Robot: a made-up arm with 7 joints. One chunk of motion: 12 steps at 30 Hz.
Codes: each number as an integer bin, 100 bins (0 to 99) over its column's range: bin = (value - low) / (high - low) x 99, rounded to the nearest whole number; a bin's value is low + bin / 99 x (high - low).
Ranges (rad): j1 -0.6..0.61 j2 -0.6..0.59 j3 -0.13..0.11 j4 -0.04..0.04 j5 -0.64..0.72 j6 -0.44..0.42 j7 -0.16..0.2
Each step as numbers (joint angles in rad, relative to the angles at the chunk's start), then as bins.
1 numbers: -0.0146 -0.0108 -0.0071 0.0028 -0.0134 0.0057 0.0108
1 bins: 48 49 51 53 46 51 47
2 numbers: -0.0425 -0.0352 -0.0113 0.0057 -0.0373 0.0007 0.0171
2 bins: 46 47 49 57 44 51 49
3 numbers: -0.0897 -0.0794 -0.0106 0.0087 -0.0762 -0.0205 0.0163
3 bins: 42 43 49 60 41 48 48
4 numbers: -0.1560 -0.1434 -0.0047 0.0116 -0.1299 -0.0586 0.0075
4 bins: 36 38 52 64 37 44 46
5 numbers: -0.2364 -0.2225 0.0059 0.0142 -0.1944 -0.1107 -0.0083
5 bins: 30 31 56 67 32 38 42
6 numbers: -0.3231 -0.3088 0.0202 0.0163 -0.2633 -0.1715 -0.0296
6 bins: 23 24 62 70 27 31 36
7 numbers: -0.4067 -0.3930 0.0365 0.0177 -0.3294 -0.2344 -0.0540
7 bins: 16 17 69 71 23 24 29
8 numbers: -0.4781 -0.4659 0.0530 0.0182 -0.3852 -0.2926 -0.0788
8 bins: 10 11 75 72 19 17 22
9 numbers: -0.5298 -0.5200 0.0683 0.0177 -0.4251 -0.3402 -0.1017
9 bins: 6 7 82 71 16 11 16
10 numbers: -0.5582 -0.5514 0.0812 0.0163 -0.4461 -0.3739 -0.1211
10 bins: 3 4 87 70 14 8 11
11 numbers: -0.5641 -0.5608 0.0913 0.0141 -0.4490 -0.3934 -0.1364
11 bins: 3 3 91 67 14 5 6
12 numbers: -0.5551 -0.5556 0.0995 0.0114 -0.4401 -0.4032 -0.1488
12 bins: 4 4 95 64 15 4 3
